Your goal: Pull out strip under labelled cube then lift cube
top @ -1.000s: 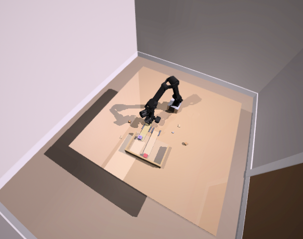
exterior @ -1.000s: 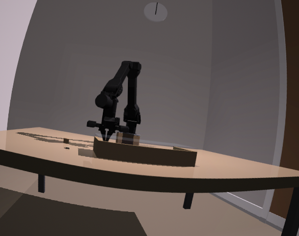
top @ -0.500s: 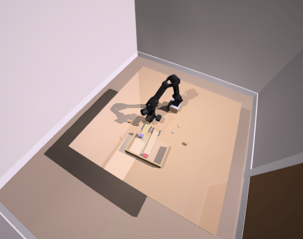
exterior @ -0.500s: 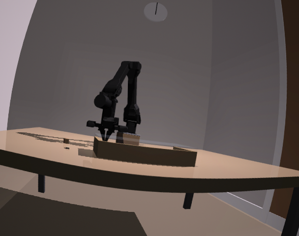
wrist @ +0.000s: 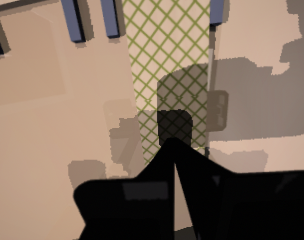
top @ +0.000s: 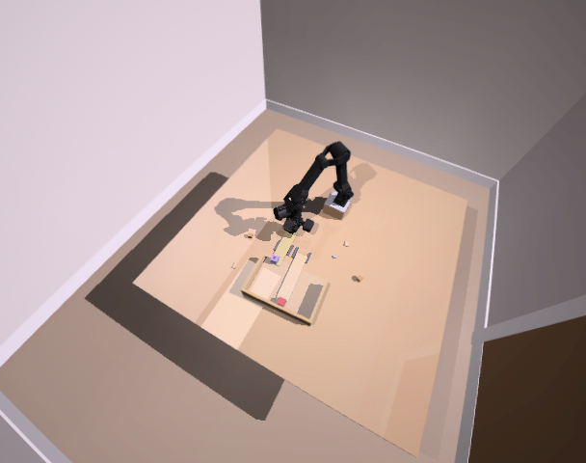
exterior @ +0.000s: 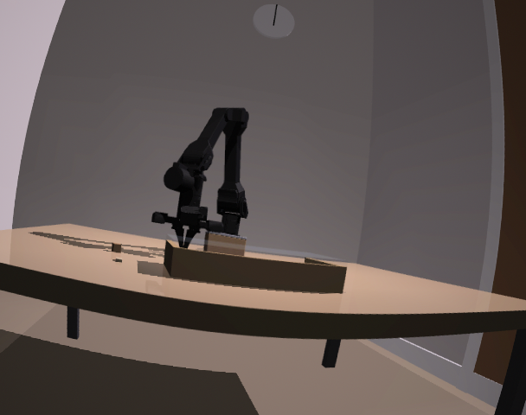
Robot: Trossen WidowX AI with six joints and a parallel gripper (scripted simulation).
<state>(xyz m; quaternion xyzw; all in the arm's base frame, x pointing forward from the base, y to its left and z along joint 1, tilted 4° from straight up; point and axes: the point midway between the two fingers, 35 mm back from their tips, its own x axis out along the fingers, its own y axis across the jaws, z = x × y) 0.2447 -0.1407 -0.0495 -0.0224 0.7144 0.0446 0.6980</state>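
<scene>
Right now the purple cube is 20 cm ahead of my gripper tip, 2 cm above it and 1 cm to the left of it.
</scene>
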